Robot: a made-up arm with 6 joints.
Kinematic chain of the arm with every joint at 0, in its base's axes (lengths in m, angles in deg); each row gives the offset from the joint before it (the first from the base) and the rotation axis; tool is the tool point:
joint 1: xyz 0 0 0.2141 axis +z
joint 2: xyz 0 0.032 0 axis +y
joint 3: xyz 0 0 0.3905 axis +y
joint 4: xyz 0 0 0.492 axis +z
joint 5: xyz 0 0 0 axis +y
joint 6: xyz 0 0 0.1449 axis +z
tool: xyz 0 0 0
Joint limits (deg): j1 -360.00..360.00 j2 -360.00..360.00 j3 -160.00..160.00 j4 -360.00..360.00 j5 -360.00..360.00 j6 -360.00..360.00
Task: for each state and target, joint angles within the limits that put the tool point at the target. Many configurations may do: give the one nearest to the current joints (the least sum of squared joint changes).
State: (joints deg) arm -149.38 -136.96 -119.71 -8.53 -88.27 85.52
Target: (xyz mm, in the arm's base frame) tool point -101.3 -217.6 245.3
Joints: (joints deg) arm -132.86 -159.82 -143.20 -17.12 -78.37 85.52
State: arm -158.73 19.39 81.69 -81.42 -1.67 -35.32
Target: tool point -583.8 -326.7 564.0
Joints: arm -154.00 4.75 88.86 -81.49 -2.31 -35.32
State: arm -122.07 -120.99 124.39 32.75 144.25 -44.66
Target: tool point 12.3 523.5 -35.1
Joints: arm -84.59 -153.45 72.65 34.14 158.69 -44.66
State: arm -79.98 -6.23 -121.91 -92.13 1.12 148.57
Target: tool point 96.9 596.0 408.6
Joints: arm -95.52 0.48 -108.43 -92.27 -2.81 148.57
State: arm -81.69 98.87 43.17 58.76 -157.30 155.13
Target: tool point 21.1 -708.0 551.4
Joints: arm -84.29 59.91 18.24 52.34 -134.79 155.13
